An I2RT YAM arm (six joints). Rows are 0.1 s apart.
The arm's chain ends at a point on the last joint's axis. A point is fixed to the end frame.
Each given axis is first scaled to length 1.
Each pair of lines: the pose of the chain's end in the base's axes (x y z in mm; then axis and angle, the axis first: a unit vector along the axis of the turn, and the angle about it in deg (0 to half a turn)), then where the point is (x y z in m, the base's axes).
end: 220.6 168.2 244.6 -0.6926 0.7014 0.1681 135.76
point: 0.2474 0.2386 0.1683
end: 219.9 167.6 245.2 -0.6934 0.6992 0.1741 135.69
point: 0.2458 0.2388 0.1693
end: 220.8 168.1 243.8 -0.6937 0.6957 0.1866 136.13
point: 0.2443 0.2405 0.1683
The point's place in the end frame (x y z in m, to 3 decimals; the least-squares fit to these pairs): 0.005 0.005 0.107
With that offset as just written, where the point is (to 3 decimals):
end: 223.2 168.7 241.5 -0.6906 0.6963 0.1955 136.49
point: 0.245 0.242 0.166
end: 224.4 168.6 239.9 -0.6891 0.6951 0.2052 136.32
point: 0.245 0.243 0.166
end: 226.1 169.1 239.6 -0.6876 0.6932 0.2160 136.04
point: 0.246 0.245 0.166
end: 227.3 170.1 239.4 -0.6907 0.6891 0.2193 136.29
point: 0.246 0.246 0.166
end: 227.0 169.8 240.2 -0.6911 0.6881 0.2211 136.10
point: 0.246 0.246 0.167
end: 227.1 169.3 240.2 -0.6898 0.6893 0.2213 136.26
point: 0.246 0.246 0.167
